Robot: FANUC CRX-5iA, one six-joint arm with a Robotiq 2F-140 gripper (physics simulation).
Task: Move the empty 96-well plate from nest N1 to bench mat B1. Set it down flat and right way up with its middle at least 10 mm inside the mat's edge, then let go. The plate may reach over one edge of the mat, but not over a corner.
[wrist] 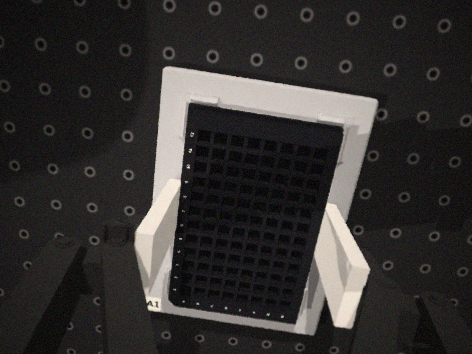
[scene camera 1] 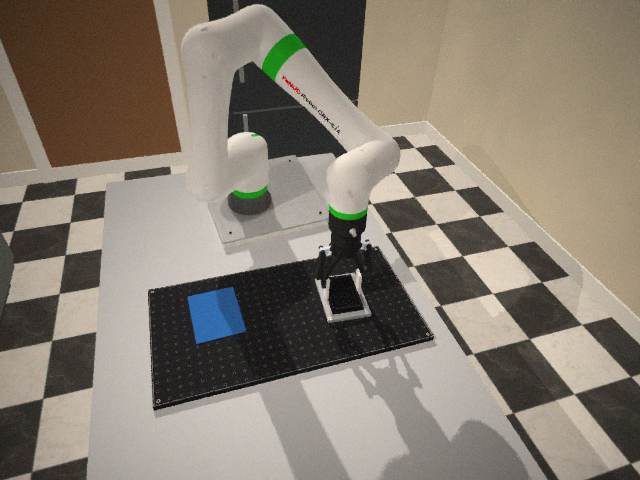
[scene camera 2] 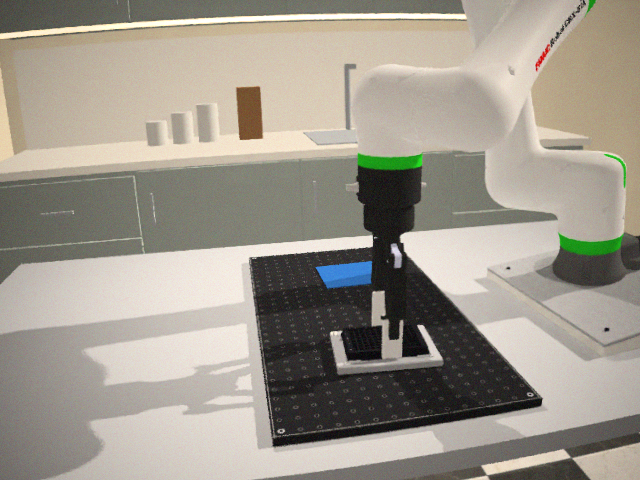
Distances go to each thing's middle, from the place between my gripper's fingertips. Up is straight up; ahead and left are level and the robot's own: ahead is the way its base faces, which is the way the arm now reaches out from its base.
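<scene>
The black 96-well plate point(scene camera 2: 360, 343) is right at my hand. The white nest N1 point(scene camera 2: 366, 366) is there too, 1 cm below my hand. As for the blue bench mat B1 point(scene camera 1: 216, 314), my hand is 7 cm past it, 34 cm to the left of it and 1 cm above it.
</scene>
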